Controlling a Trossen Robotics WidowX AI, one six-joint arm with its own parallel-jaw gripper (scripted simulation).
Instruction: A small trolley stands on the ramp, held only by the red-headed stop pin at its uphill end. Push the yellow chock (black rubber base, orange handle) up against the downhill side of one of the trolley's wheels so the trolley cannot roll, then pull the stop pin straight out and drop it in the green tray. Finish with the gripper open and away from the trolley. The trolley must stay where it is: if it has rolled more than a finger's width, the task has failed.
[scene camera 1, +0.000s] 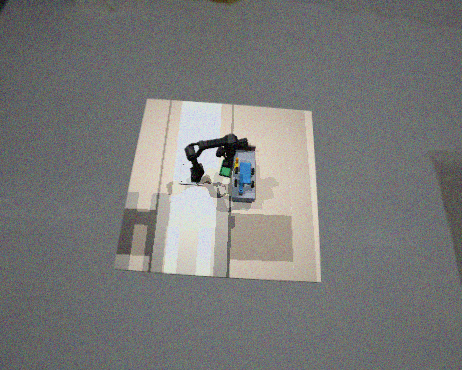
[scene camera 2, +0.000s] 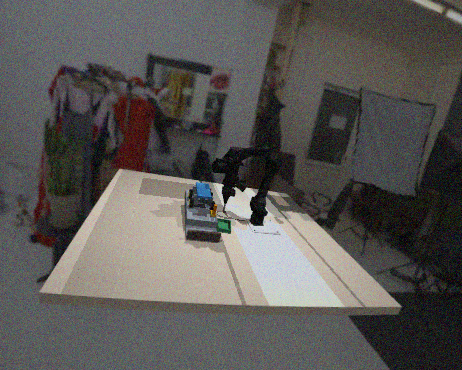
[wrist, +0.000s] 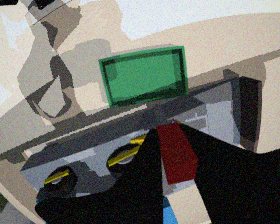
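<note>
Gripper (wrist: 166, 132) holding a red-headed stop pin (wrist: 180, 162); scene camera 1 does not show the pin, which is hidden by the gripper. A green tray (wrist: 145, 74) is visible as well.
</note>
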